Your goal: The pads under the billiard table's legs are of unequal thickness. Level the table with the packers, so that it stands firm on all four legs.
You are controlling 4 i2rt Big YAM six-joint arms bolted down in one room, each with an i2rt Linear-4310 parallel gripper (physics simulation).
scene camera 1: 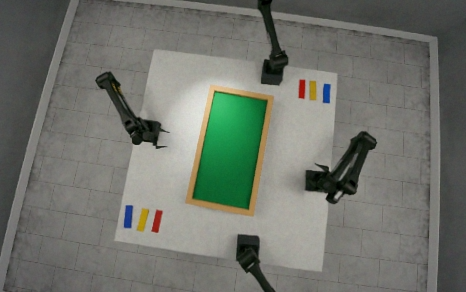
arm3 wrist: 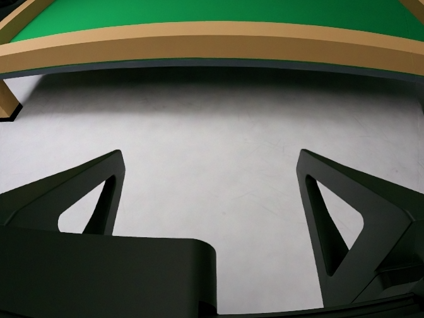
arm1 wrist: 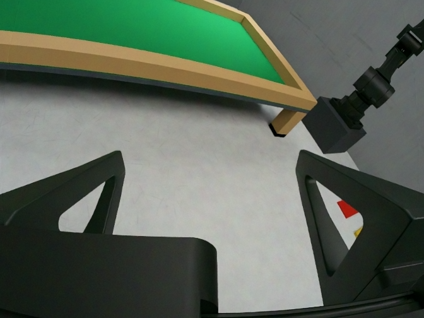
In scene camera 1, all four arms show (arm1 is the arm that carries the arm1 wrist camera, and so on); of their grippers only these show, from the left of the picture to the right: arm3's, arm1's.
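Observation:
The billiard table (arm1 wrist: pixel 150 66) (arm3 wrist: pixel 210 46) (scene camera 1: pixel 261 155) has green cloth and a wooden rim. One leg (arm1 wrist: pixel 290 120) with a black foot (arm1 wrist: pixel 276 131) shows in arm1's view; another leg (arm3 wrist: pixel 7 100) shows at the left of arm3's view. Red (scene camera 1: pixel 301 89) (arm1 wrist: pixel 347 209), yellow (scene camera 1: pixel 313 90) (arm1 wrist: pixel 358 232) and blue (scene camera 1: pixel 326 93) packers lie at the upper right; blue (scene camera 1: pixel 128 216), yellow (scene camera 1: pixel 143 220) and red (scene camera 1: pixel 157 221) packers lie at the lower left. Arm1's gripper (arm1 wrist: pixel 211 152) (scene camera 1: pixel 316 173) is open, empty, right of the table. Arm3's gripper (arm3 wrist: pixel 211 151) (scene camera 1: pixel 167 140) is open, empty, left of it. The pads' thicknesses cannot be told.
One arm's base (scene camera 1: pixel 272 73) (arm1 wrist: pixel 332 127) stands above the table in the scene view, near the upper-right packers. Another arm's base (scene camera 1: pixel 248 245) stands below the table. A pale mat (scene camera 1: pixel 295 230) lies under the table and packers.

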